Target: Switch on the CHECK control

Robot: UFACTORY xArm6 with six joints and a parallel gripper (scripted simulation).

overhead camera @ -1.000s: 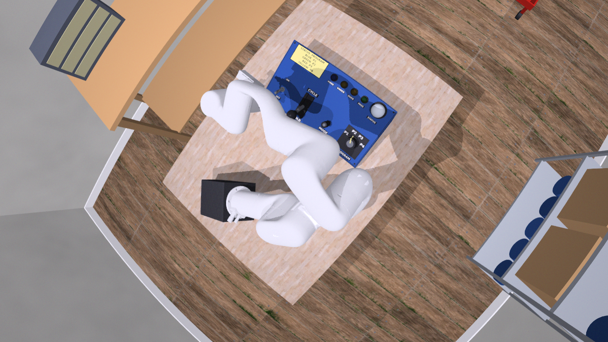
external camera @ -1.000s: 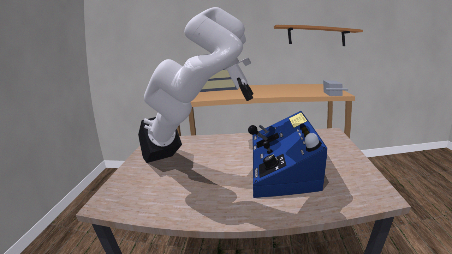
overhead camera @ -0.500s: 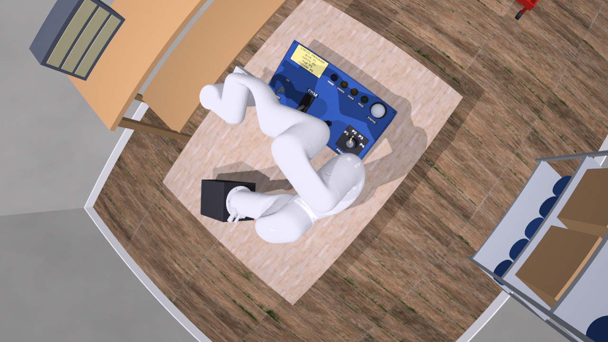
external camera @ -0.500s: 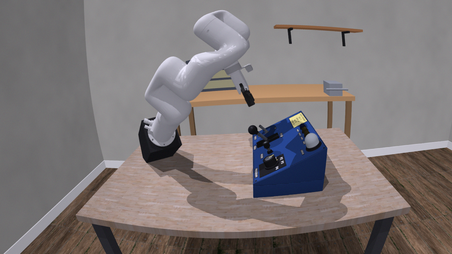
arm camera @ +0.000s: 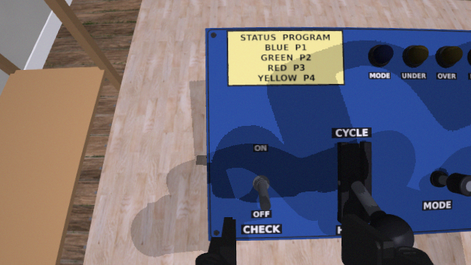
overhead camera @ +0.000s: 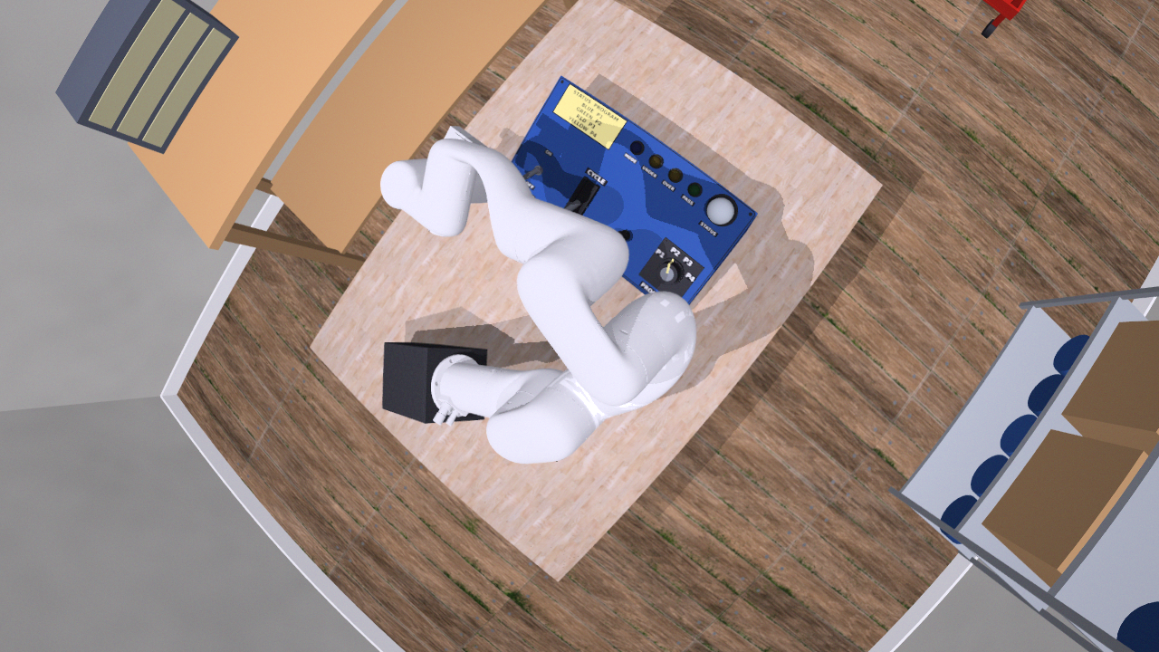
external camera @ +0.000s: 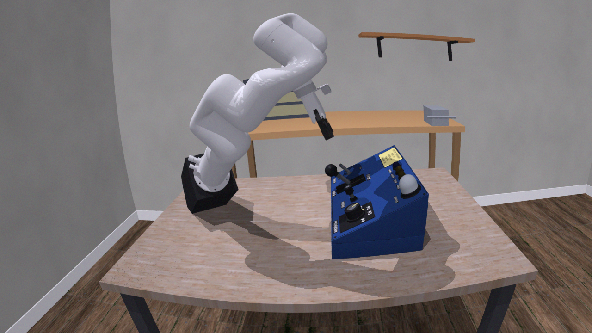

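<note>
My hand is 60 mm short of the grey check toggle, 10 mm to the left of it and 140 mm above it. The rest, counted from my hand: blue console 40 mm ahead, 200 mm to the right, 160 mm below; then hold lever 120 mm to the right, 120 mm below; then mode button 10 mm behind, 250 mm to the right, 130 mm below.
</note>
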